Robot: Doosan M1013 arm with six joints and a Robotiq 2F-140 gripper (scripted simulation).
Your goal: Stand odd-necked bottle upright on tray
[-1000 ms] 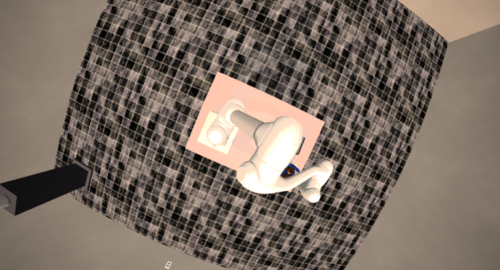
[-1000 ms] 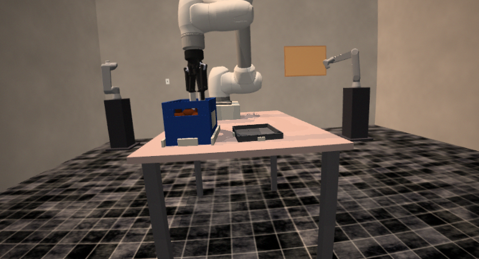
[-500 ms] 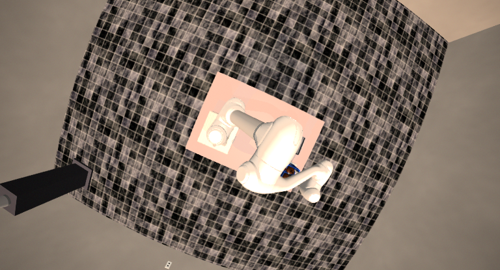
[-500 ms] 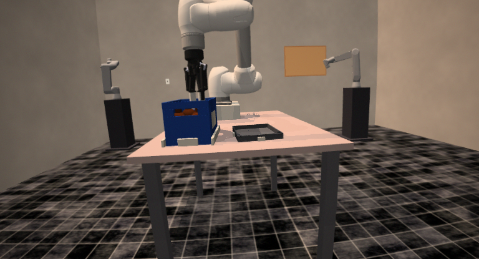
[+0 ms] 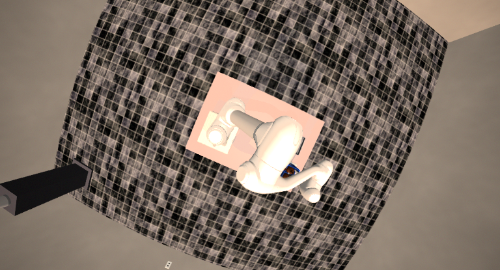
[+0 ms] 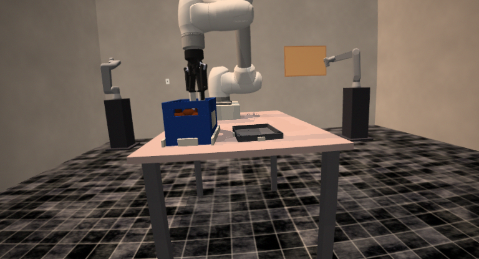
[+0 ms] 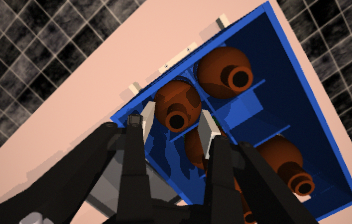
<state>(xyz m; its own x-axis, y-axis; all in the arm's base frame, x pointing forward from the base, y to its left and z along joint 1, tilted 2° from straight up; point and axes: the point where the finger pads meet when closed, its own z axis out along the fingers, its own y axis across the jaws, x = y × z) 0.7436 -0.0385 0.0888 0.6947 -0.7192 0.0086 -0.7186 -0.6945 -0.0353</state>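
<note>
My gripper is now 180 mm past the bottle and 90 mm above it. Round my hand: dark tray: 90 mm behind, 240 mm to the left, 160 mm below; blue crate: 90 mm behind, 40 mm to the right, 90 mm below.
</note>
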